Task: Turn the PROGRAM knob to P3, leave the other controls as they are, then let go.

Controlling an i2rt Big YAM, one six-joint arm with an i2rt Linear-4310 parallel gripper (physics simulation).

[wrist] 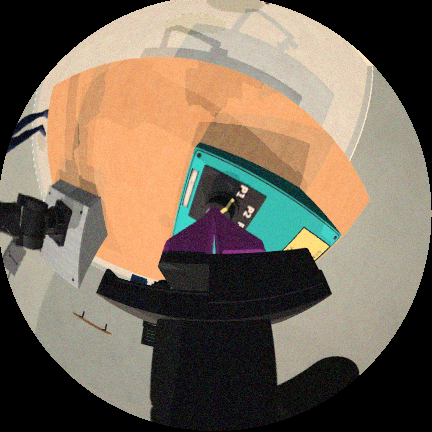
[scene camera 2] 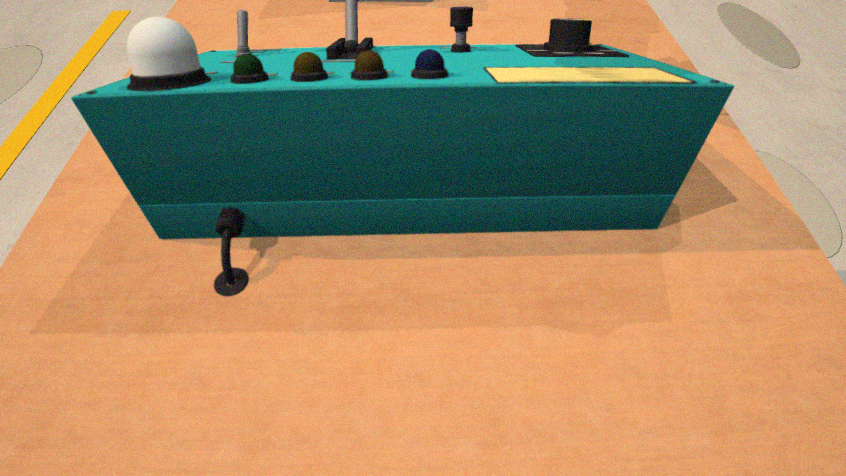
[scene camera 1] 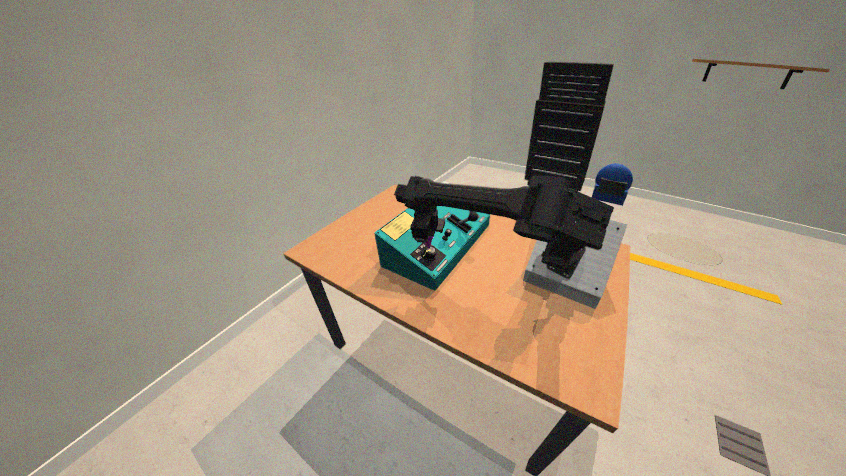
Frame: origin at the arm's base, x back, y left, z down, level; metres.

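Seen in the pictures: gripper, fingertip midpoint: (wrist: 213, 212) (scene camera 1: 429, 247); arm's base at its link origin: (wrist: 60, 222) (scene camera 1: 565, 258).
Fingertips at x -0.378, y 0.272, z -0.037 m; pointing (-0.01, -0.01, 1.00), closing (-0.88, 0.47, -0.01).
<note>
Offsets run from my fingertips to a thing's top centre. "pt": to the spot under its first point.
The PROGRAM knob {dx -0.023, dy -0.029, dz +0.028 m} (scene camera 1: 430, 252) (scene camera 2: 569, 34) (wrist: 220, 201) is a round black knob on a dark plate at one end of the teal console (scene camera 1: 393, 258) (scene camera 2: 408, 148) (wrist: 280, 202). In the wrist view its pale yellow pointer {pt dx -0.026, dy -0.008, dz +0.040 m} (wrist: 228, 206) points about toward the P1 label {pt dx -0.040, dy +0.014, dz +0.058 m} (wrist: 243, 191). The P2 label {pt dx -0.064, dy -0.005, dz +0.049 m} (wrist: 250, 211) is beside it, and the P3 label is mostly hidden by the fingers. My gripper (scene camera 1: 428, 246) (wrist: 213, 212) is shut with its purple fingertips together and nothing between them. The tips overlap the knob's near part in the wrist view; whether they touch it I cannot tell.
A black-capped stick {dx -0.040, dy -0.148, dz +0.021 m} (scene camera 2: 461, 17), a grey lever {pt dx -0.045, dy -0.267, dz +0.040 m} (scene camera 2: 351, 22) and a thin grey toggle {dx -0.062, dy -0.387, dz +0.028 m} (scene camera 2: 242, 30) stand along the console. Several domes, including a big white one {pt dx -0.239, dy -0.363, dz -0.033 m} (scene camera 2: 160, 48), line its back edge. A yellow card {dx -0.183, dy -0.043, dz -0.010 m} (scene camera 1: 396, 226) (scene camera 2: 585, 74) (wrist: 306, 244) lies near the knob.
</note>
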